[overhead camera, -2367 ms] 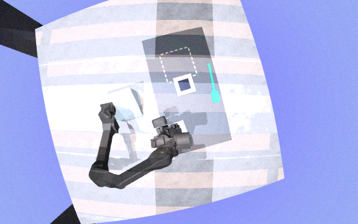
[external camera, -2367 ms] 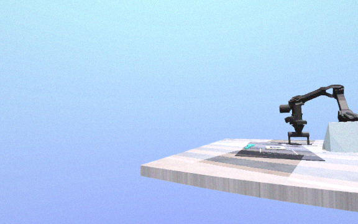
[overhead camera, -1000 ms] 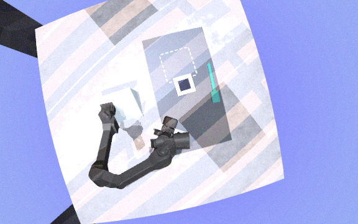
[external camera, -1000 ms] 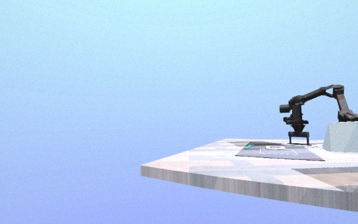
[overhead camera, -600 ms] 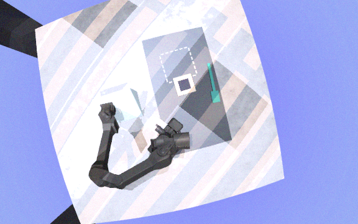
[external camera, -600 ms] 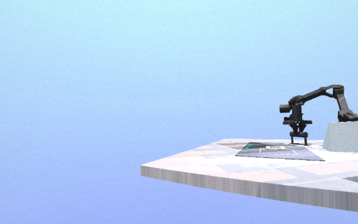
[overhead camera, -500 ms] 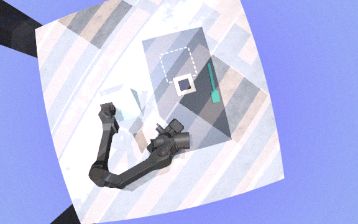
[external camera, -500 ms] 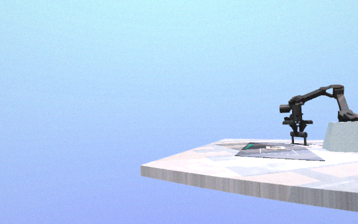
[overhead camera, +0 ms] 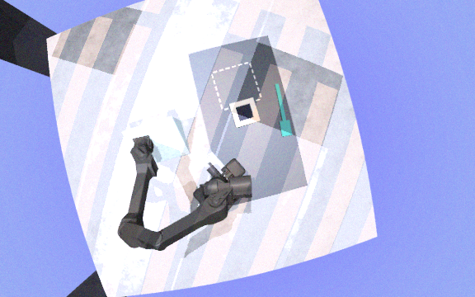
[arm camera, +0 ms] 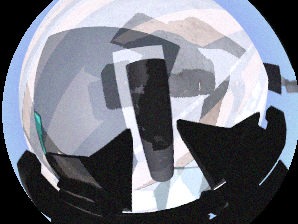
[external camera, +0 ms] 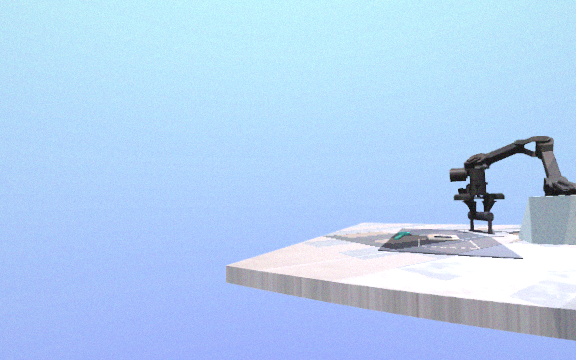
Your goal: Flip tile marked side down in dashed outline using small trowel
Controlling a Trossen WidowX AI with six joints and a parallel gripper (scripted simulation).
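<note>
Now: gripper tip 140 mm short of the tile, 230 mm to the right of it and 60 mm above it. Also, from my gripper tip: teal trowel (280 mm ahead, 190 mm to the left, 60 mm below).
</note>
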